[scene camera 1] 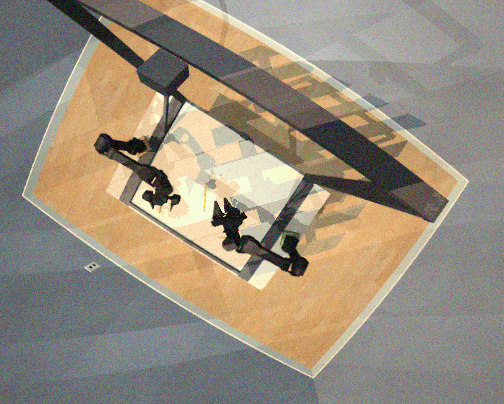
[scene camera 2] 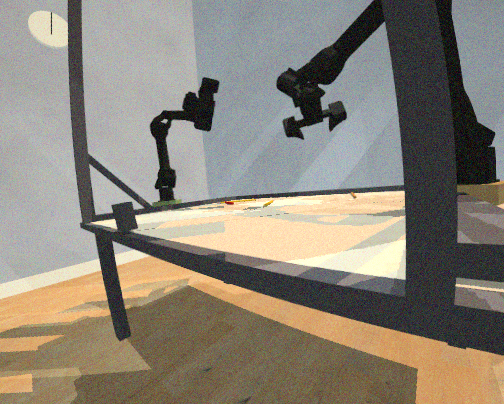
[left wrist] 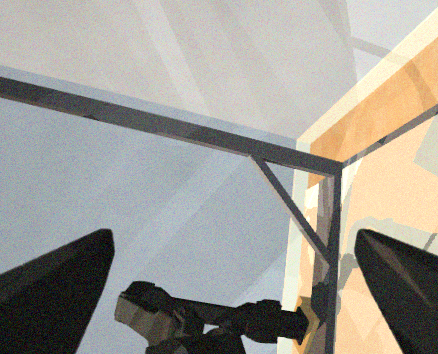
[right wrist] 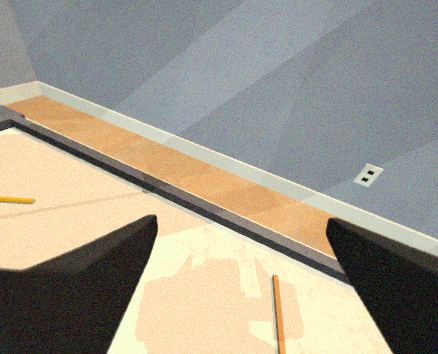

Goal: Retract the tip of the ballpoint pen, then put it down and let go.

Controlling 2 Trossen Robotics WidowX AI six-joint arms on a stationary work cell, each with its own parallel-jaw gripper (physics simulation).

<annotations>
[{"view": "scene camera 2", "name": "my left gripper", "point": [206, 95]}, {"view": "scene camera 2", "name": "my right gripper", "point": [316, 134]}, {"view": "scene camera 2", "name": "frame post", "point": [415, 42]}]
</annotations>
